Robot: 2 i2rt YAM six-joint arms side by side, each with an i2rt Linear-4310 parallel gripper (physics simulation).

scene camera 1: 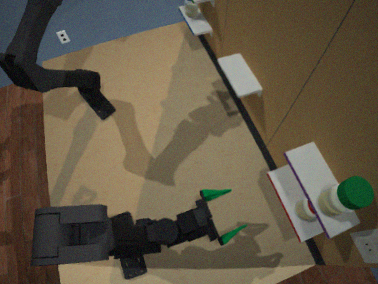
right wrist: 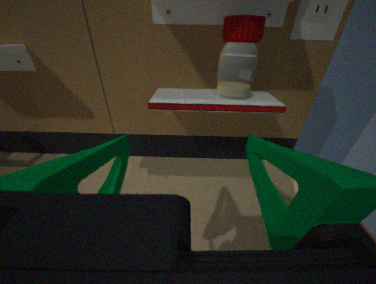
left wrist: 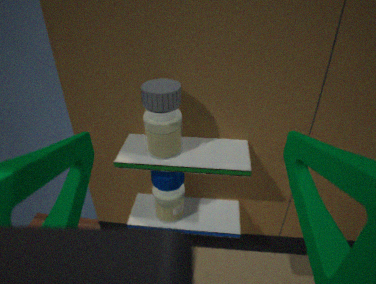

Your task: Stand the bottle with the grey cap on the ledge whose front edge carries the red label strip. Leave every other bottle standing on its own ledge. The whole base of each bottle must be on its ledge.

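Where they show: left gripper, fingertip midpoint: (left wrist: 188, 142); right gripper, fingertip midpoint: (scene camera 1: 238, 207) (right wrist: 187, 141); left arm's base at its link origin: (scene camera 1: 96, 101).
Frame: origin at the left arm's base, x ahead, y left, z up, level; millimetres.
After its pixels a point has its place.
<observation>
The bottle with the grey cap (left wrist: 163, 120) @[x 497, y -22, z 365 mm] stands upright on the left half of the green-strip ledge (left wrist: 215, 154) @[x 486, y -97, z 300 mm]. The red-strip ledge (scene camera 1: 286, 200) @[x 174, y -769, z 160 mm] (right wrist: 185, 97) @[x 201, y -742, z 160 mm] carries a red-capped bottle (scene camera 1: 305, 210) @[x 164, y -811, z 219 mm] (right wrist: 238, 62) @[x 166, y -805, z 212 mm] standing on its right part in the right wrist view; its left part is free. My left gripper (left wrist: 188, 142) @[x 285, y 8, z 470 mm] is open and empty, facing the grey-capped bottle from a distance. My right gripper (scene camera 1: 226, 214) (right wrist: 187, 141) @[x 68, y -692, z 168 mm] is open and empty, over the table, short of the red-strip ledge and lower than it in the right wrist view.
Below the green-strip ledge, a blue-capped bottle (left wrist: 168, 200) @[x 492, y -21, z 218 mm] stands on the blue-strip ledge (left wrist: 215, 215) @[x 486, y -105, z 160 mm]. A green-capped bottle (scene camera 1: 350, 194) @[x 157, y -813, z 405 mm] stands on the purple-strip ledge (scene camera 1: 310, 165) @[x 215, y -743, z 300 mm], which overhangs the red-strip ledge. A bare white ledge (scene camera 1: 240, 75) @[x 347, y -432, z 230 mm] sits mid-wall. An outlet (scene camera 1: 367, 245) @[x 173, y -942, z 282 mm] is near the right ledges.
</observation>
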